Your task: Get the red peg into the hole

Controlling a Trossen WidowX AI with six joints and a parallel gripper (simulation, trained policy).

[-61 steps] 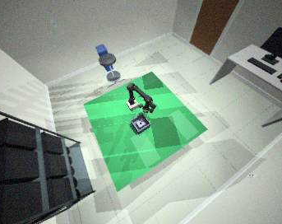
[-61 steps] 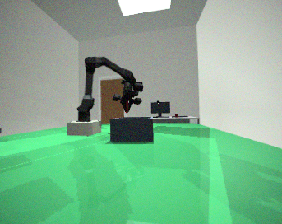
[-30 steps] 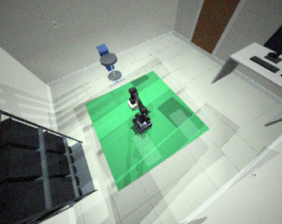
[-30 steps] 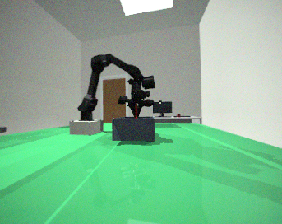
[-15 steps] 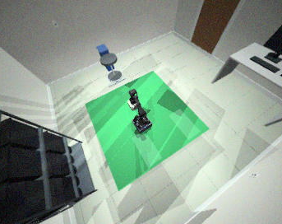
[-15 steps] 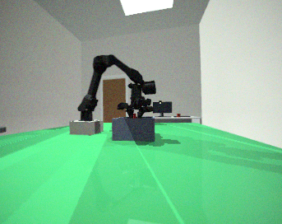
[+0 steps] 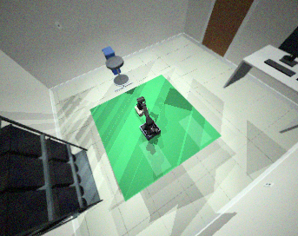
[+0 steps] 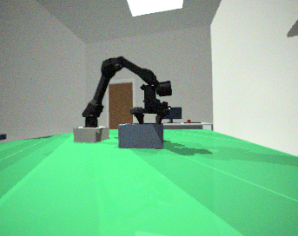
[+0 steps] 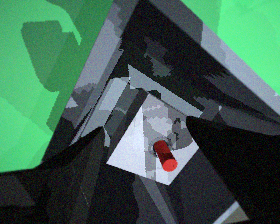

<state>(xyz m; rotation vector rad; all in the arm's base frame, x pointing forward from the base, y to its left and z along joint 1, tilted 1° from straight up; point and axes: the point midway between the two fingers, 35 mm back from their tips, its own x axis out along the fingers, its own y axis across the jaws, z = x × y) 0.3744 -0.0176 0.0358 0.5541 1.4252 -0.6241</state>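
My gripper tip is 40 mm past the red peg, 20 mm above it and 10 mm to the right of it. From my gripper tip the other things lie so: plate: 40 mm behind, 20 mm below, 10 mm to the left; grey box: 40 mm below, 40 mm behind, 10 mm to the left.
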